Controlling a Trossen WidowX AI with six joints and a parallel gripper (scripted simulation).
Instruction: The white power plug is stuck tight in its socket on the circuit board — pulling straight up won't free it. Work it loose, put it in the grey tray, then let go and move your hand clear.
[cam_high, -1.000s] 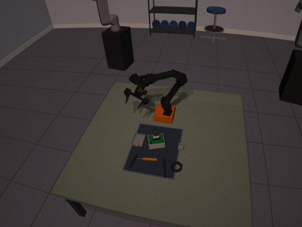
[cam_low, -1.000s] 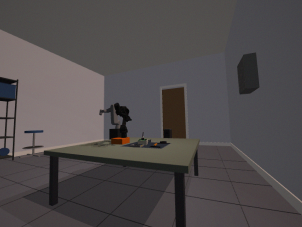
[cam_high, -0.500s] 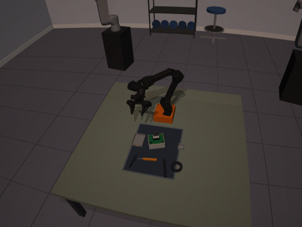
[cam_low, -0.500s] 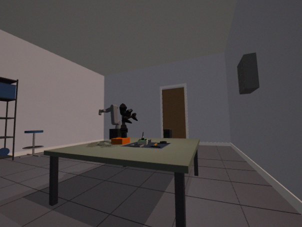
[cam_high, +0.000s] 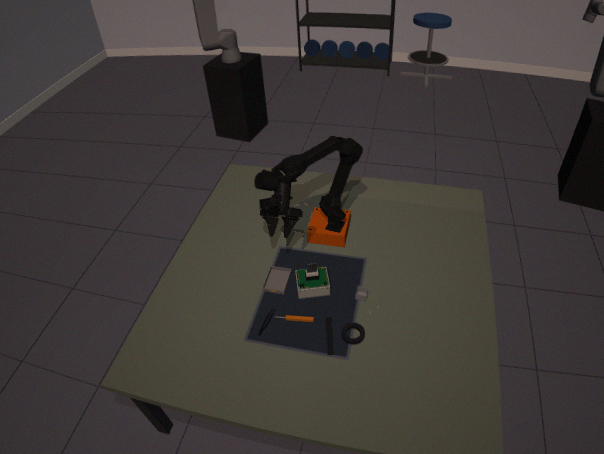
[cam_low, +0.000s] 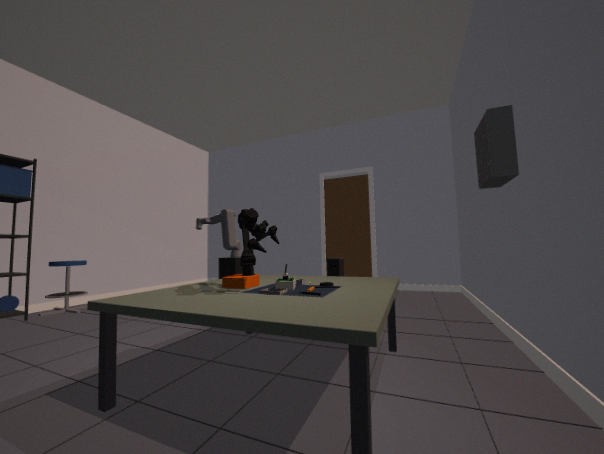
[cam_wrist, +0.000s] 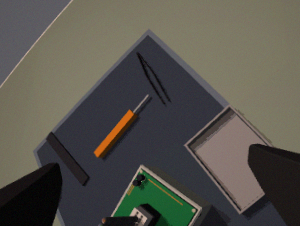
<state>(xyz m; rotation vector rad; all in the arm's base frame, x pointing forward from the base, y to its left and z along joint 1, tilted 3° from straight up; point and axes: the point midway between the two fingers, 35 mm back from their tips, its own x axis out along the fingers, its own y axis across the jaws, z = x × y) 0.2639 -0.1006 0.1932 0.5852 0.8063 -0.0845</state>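
The white power plug lies 10 mm behind my gripper tip, 120 mm to the left of it and 150 mm below it. Also, from my gripper tip: grey tray: 20 mm ahead, 20 mm to the right, 230 mm below; then dark mat: 40 mm ahead, 130 mm to the left, 230 mm below; then black bar: 170 mm ahead, 260 mm to the left, 230 mm below.
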